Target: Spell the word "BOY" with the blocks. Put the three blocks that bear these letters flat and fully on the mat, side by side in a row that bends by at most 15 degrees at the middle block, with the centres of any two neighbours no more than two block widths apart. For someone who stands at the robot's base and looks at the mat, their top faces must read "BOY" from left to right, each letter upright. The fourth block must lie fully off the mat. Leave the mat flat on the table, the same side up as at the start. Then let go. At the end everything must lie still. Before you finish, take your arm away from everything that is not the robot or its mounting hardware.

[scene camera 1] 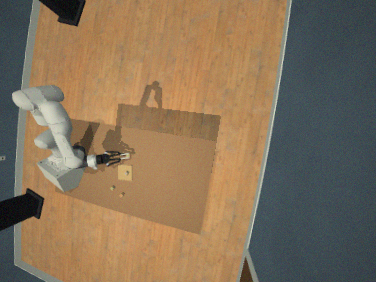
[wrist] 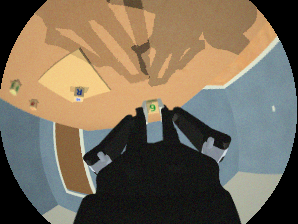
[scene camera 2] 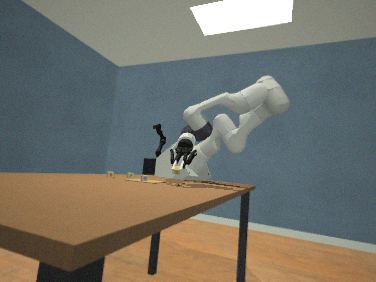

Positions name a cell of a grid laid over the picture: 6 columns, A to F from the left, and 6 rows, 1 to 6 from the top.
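I can see my gripper (wrist: D3) here, and with it there is a mat (wrist: B2) in the same view.
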